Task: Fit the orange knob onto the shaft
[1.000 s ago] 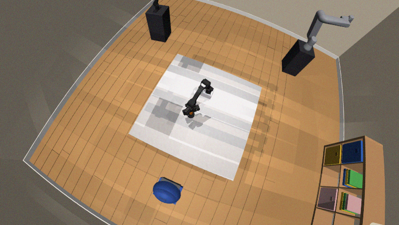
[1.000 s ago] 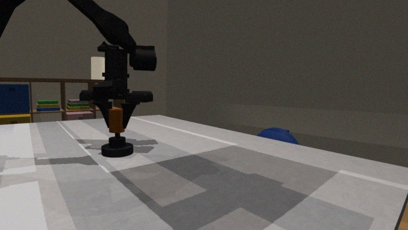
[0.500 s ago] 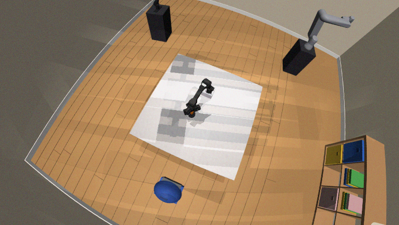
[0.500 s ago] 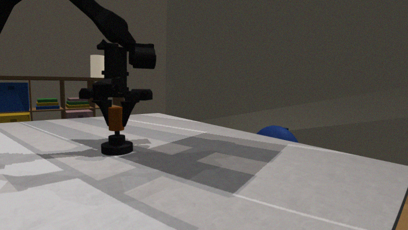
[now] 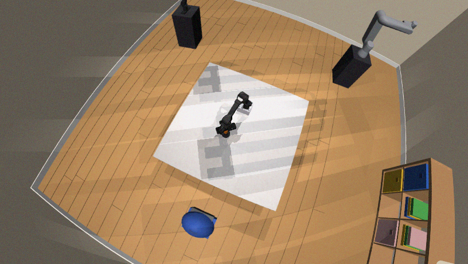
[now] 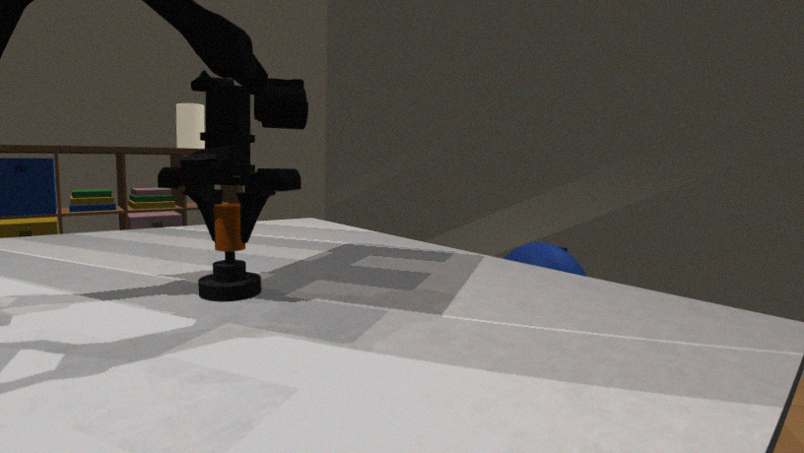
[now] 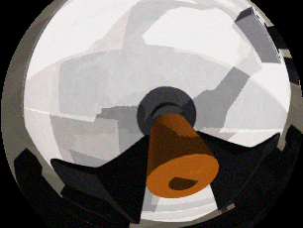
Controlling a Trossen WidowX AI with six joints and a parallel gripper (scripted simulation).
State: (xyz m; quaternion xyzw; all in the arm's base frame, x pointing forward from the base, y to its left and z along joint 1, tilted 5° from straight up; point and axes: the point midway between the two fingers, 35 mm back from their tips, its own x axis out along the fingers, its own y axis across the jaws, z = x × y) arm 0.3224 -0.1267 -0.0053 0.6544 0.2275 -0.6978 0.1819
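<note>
My gripper tip is now 40 mm above the dark pedestal. Also, from my gripper tip: orange knob: 20 mm above.
</note>
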